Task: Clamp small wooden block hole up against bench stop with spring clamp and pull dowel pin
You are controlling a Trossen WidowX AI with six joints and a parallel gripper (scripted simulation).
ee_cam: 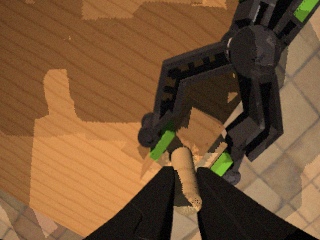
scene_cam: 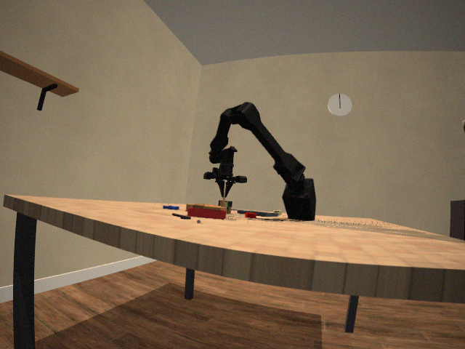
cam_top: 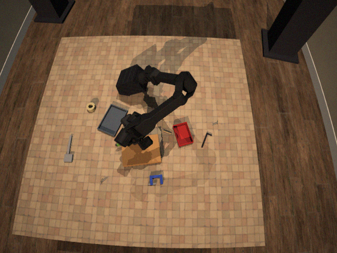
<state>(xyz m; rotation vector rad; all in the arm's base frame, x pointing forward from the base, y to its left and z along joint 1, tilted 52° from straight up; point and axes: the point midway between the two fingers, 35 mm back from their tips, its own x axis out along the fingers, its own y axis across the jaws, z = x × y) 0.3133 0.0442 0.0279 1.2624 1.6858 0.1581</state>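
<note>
The dowel pin is 4 cm below my hand. Round my hand: small wooden block (7 cm below); wooden board (9 cm below, 6 cm ahead, 2 cm to the left); red knob (15 cm behind, 10 cm below, 2 cm to the left).
</note>
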